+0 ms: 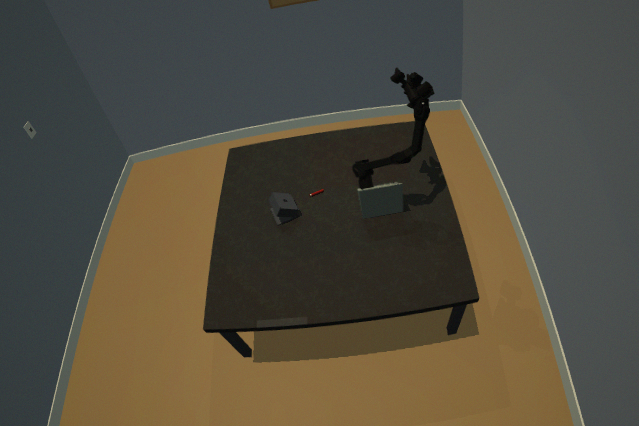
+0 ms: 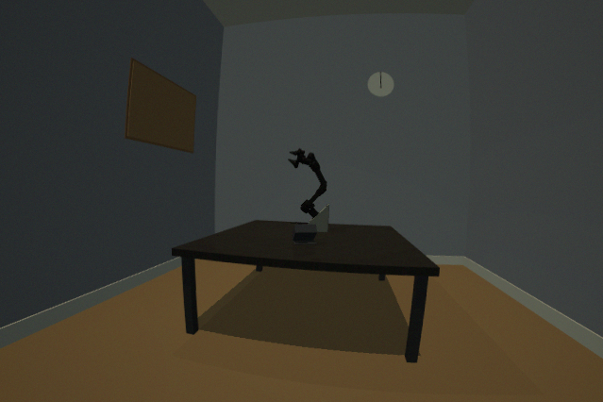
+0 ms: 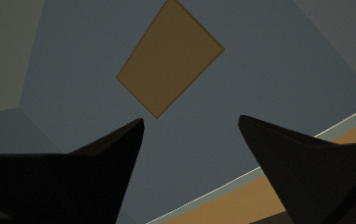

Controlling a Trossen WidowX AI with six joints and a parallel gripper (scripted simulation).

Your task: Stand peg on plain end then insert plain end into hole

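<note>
Right now the peg is 60 cm below my gripper tip, 55 cm ahead of it and 16 cm to the left of it. Round my gripper tip: grey sloped panel: 71 cm ahead, 55 cm below, 25 cm to the left.
</note>
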